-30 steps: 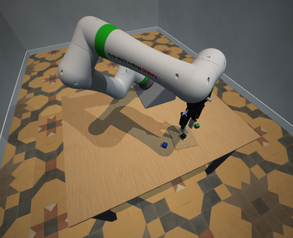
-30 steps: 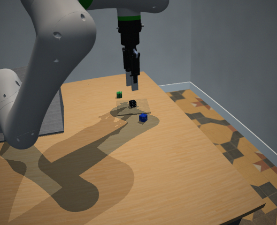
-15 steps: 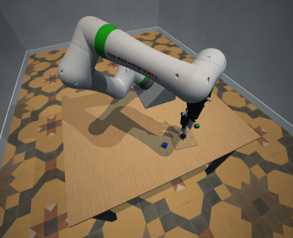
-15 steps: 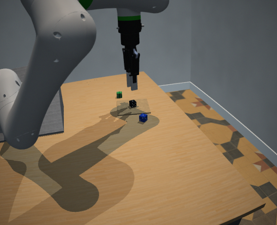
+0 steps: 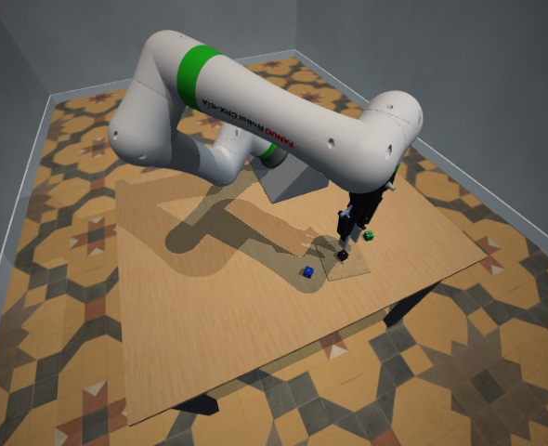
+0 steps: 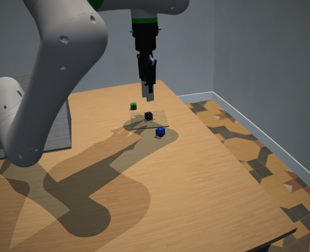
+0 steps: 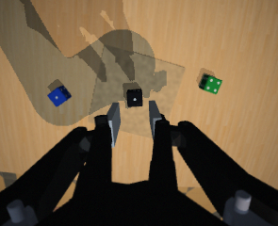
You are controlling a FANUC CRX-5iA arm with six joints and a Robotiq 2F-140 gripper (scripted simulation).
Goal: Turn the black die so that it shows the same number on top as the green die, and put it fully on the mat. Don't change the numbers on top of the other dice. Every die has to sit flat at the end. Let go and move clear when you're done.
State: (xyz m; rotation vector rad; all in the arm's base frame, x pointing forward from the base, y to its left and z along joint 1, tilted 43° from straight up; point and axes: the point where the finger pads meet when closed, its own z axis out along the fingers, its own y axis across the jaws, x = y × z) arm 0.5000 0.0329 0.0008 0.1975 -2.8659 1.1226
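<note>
My gripper is now 11 cm above the black die. The rest, counted from my hand: green die 12 cm to the left, 11 cm below, 4 cm behind; tan mat 12 cm below; blue die 13 cm to the right, 11 cm below, 1 cm ahead.
</note>
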